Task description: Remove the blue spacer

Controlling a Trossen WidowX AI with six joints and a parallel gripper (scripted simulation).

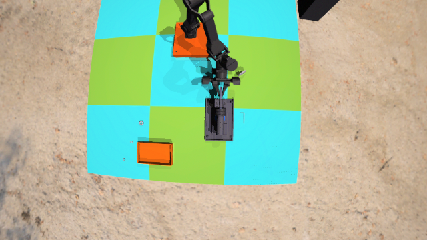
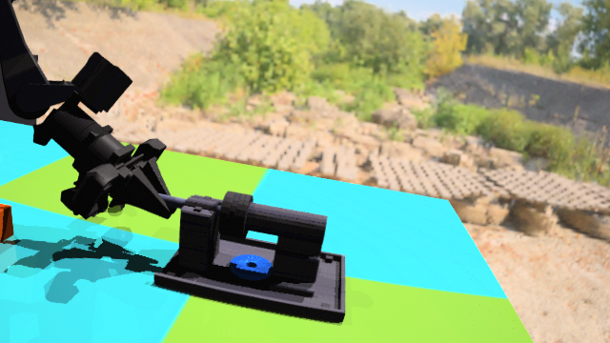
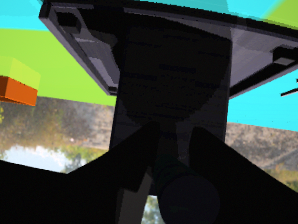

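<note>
My gripper tip is 60 mm short of the shaft and 20 mm below it. The rest, counted from my gripper tip: blue spacer 110 mm ahead, 50 mm below; then black spacer 90 mm ahead, 20 mm above; then nut 140 mm ahead, 440 mm to the right, 60 mm below.
</note>
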